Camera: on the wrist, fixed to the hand. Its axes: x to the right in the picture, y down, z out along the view.
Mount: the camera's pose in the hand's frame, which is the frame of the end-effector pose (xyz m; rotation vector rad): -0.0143 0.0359 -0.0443 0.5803 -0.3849 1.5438
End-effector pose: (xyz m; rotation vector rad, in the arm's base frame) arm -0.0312 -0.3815 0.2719 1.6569 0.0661 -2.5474
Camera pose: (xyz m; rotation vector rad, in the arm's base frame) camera 0.0187 -0.4122 0.2677 0.6031 -1.4240 -1.5145
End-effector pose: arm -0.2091 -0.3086 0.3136 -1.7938 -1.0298 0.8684
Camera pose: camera -0.1664 -0.3465 0.2997 -1.6782 0.6659 2.1560
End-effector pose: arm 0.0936 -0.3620 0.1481 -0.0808 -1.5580 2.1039
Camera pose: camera 0.1080 -0.3368 0.0970 0.5288 0.5072 -2.0851
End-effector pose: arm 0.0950 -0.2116 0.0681 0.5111 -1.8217 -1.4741
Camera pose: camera 0.1421 -0.2216 0.1018 -0.8764 -2.0015 0.0405
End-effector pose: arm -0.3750 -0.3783 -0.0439 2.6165 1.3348 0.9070
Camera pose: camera -0.3792 -0.4202 -0.0029 -2.4104 0.5864 0.0994
